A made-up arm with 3 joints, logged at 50 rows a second.
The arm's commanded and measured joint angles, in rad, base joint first. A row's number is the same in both.
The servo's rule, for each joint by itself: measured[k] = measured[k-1] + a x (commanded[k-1-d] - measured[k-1]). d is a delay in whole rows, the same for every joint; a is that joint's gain. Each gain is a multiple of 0.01, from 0.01 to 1. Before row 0 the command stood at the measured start. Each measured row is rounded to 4 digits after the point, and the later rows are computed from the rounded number. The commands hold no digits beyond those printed.
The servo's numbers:
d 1
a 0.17 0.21 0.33
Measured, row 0:
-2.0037, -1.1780, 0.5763
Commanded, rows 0 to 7:
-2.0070, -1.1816, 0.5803
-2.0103, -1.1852, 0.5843
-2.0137, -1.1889, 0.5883
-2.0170, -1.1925, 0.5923
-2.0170, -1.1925, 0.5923
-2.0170, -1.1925, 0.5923
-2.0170, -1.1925, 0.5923
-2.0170, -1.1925, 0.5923
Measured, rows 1 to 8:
-2.0037, -1.1780, 0.5763
-2.0043, -1.1788, 0.5776
-2.0053, -1.1801, 0.5798
-2.0067, -1.1819, 0.5826
-2.0085, -1.1841, 0.5858
-2.0099, -1.1859, 0.5879
-2.0111, -1.1873, 0.5894
-2.0121, -1.1884, 0.5904

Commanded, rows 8 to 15:
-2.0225, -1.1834, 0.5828
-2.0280, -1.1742, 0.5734
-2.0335, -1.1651, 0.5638
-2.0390, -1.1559, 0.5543
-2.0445, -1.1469, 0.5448
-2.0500, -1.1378, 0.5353
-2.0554, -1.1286, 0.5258
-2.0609, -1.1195, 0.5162
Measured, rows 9 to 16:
-2.0129, -1.1893, 0.5910
-2.0145, -1.1881, 0.5883
-2.0168, -1.1852, 0.5834
-2.0196, -1.1810, 0.5769
-2.0229, -1.1757, 0.5694
-2.0266, -1.1697, 0.5613
-2.0306, -1.1630, 0.5527
-2.0348, -1.1558, 0.5438

